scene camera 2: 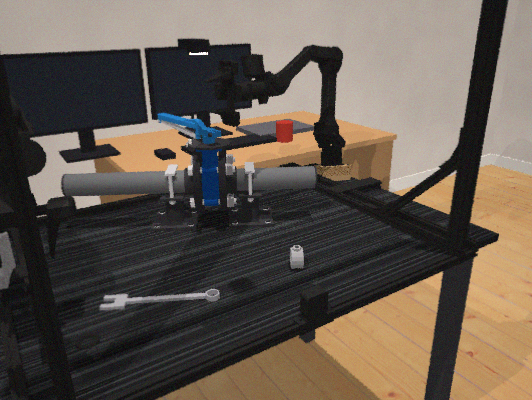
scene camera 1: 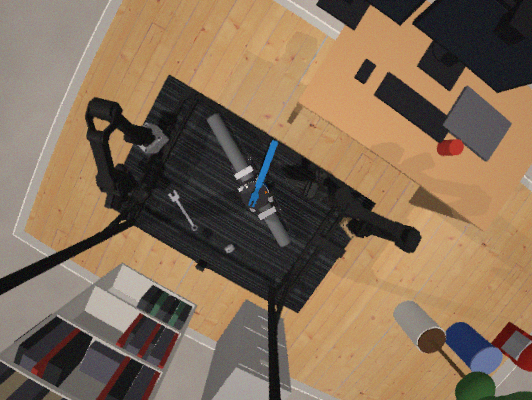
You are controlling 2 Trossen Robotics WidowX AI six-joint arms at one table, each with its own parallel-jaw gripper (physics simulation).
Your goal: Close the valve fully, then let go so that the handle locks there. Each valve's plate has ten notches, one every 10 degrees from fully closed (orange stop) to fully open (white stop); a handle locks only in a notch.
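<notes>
The valve's blue handle stands slantwise to the grey pipe, its free end towards the back edge of the table. The blue valve body is clamped upright below it. In scene camera 1 a small orange mark shows beside the handle on the plate; the notches are too small to tell. My right gripper is open and empty, in the air to the right of the handle and apart from it. My left gripper is open and empty at the table's left end, far from the valve; its fingers are hard to make out.
A light wrench and a small white block lie in front of the valve. Two white pipe clamps flank the valve. Black frame posts rise at the table's front. A desk with monitors stands behind.
</notes>
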